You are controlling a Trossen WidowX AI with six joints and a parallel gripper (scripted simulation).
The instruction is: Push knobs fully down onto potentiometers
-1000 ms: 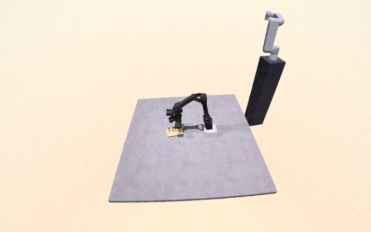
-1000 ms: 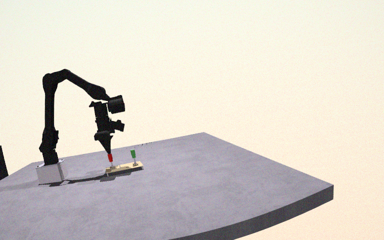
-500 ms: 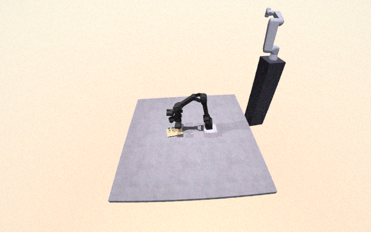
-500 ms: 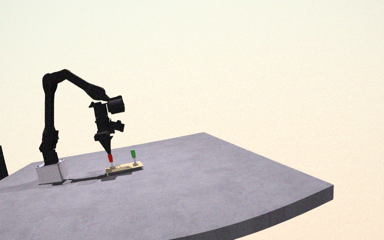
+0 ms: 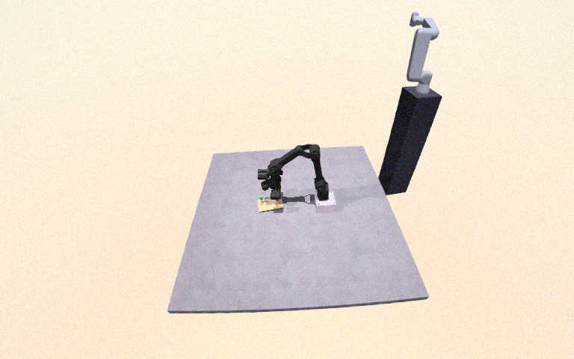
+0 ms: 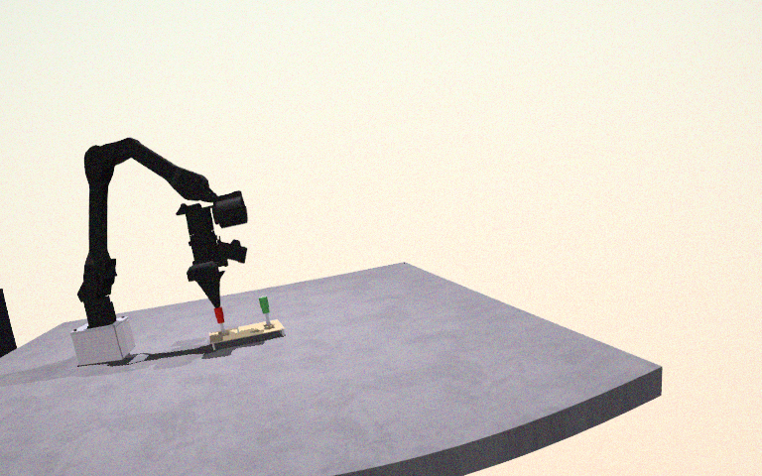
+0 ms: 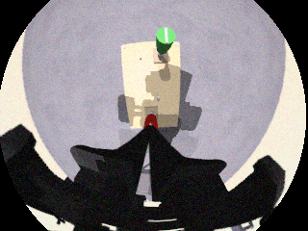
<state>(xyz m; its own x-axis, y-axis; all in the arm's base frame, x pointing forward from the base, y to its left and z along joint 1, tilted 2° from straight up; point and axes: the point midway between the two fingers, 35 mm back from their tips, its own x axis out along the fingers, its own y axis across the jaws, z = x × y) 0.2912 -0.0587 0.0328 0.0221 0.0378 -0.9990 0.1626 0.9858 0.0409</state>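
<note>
Now: gripper tip 10 cm short of the green knob, 2 cm to the left of it and 1 cm above it. Also, from my gripper tip: red knob 1 cm below.
</note>
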